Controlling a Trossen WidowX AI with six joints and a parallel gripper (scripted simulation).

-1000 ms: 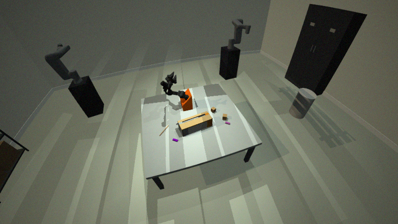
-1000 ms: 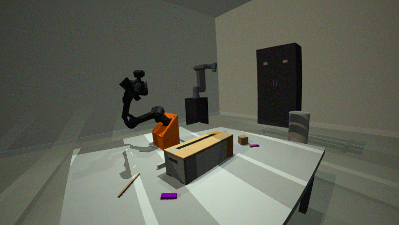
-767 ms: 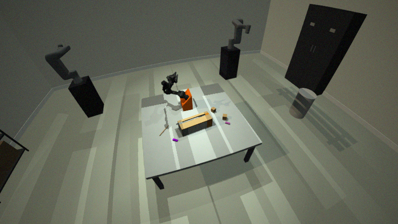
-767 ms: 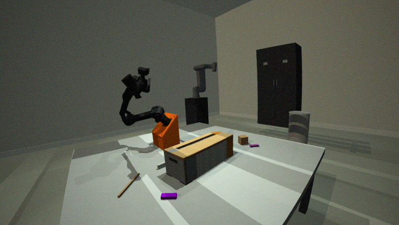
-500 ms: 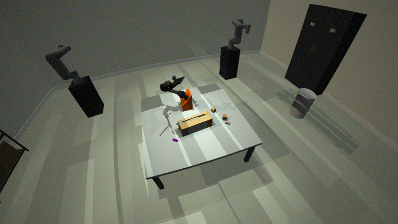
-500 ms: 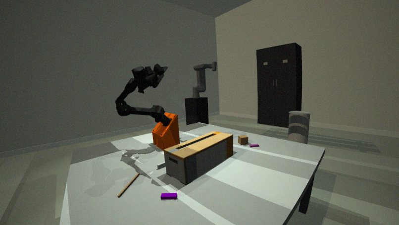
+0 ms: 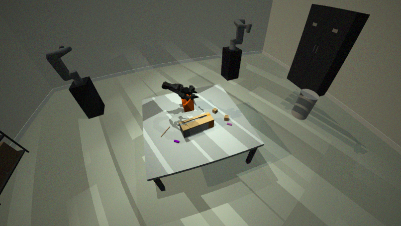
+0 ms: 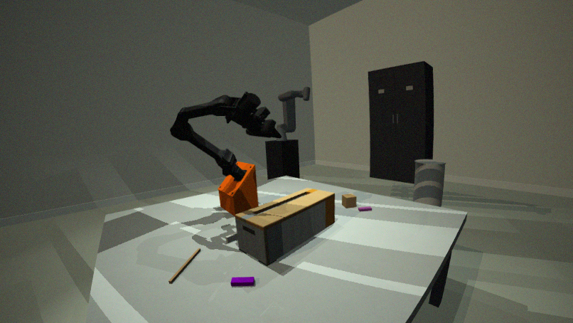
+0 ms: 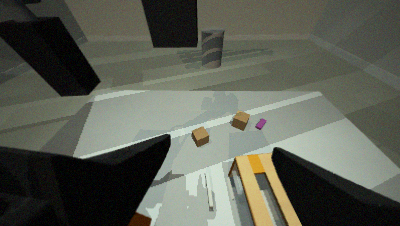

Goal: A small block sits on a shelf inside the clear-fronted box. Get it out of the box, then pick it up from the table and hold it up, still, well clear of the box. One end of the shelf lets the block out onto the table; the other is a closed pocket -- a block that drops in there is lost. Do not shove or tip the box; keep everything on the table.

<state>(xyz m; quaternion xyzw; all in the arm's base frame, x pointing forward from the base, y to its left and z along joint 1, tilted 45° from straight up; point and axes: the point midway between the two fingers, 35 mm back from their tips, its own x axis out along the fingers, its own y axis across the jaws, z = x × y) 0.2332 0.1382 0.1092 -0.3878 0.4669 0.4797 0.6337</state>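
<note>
Now: the tan block 28 cm below my gripper tip, 13 cm ahead of it and 9 cm to the right of it. Also, from my gripper tip: thin wooden stick 46 cm to the right, 36 cm below, 5 cm ahead; box 30 cm below, 12 cm ahead, 10 cm to the right; brown cube 34 cm below, 31 cm to the left, 18 cm ahead.
</note>
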